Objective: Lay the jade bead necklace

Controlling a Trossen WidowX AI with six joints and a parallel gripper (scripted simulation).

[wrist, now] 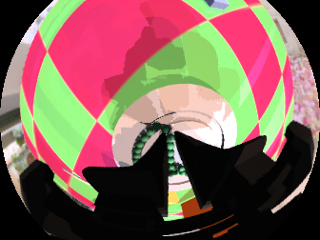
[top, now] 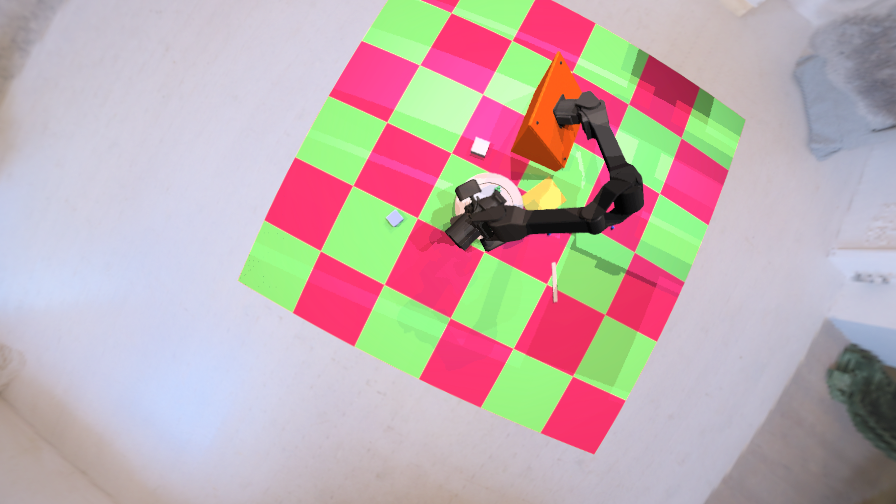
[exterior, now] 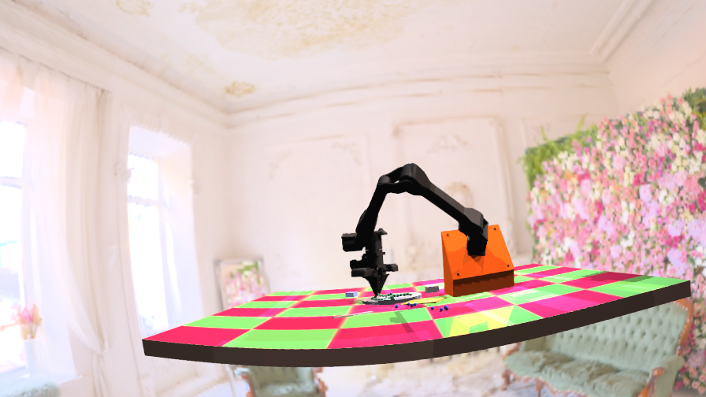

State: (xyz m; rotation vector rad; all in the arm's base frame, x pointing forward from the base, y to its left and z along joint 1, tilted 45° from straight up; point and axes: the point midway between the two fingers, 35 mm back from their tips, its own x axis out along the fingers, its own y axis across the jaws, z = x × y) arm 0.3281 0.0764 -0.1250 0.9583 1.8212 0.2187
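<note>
Right now my gripper tip is 5 cm past the round bead board, 1 cm to the right of it and 1 cm above it. From my gripper tip the other things lie so: pale blue cube (12 cm ahead, 20 cm to the right, 1 cm below); then white cube (19 cm behind, 10 cm to the right, 1 cm below); then yellow patch (16 cm behind, 14 cm to the left, 2 cm below).
</note>
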